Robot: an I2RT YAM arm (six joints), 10 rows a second.
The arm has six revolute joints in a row. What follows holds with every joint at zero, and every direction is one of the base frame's. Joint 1 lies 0.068 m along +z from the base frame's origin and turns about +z. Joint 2 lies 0.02 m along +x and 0.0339 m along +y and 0.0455 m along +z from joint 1 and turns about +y. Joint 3 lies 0.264 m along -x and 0.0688 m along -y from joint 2 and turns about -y. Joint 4 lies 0.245 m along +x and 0.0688 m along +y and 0.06 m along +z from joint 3 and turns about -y. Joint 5 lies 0.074 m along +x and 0.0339 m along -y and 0.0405 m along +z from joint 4 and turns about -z. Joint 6 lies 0.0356 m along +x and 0.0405 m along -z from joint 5 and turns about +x. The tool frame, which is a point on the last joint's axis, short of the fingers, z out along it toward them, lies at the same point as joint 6; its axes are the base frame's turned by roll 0, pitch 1.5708 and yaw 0 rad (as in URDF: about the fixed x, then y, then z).
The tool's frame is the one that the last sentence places.
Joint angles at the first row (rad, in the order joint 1, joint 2, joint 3, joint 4, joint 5, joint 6):
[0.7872, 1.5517, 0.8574, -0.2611, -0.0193, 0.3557]
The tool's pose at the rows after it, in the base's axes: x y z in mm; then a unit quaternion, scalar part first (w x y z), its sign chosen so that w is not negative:
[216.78, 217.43, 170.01, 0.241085, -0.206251, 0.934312, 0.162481]
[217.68, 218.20, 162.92, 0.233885, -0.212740, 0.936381, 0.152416]
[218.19, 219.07, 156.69, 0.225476, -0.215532, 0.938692, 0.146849]
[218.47, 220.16, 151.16, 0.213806, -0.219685, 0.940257, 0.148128]
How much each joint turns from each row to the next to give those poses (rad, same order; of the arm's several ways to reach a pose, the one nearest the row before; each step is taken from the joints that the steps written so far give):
[-0.0019, 0.0278, 0.0023, 0.0000, 0.0054, -0.0007]
[0.0003, 0.0240, -0.0008, 0.0007, 0.0057, -0.0138]
[0.0008, 0.0214, -0.0004, 0.0008, -0.0004, -0.0038]
[0.0000, 0.0198, 0.0008, 0.0000, -0.0160, -0.0034]

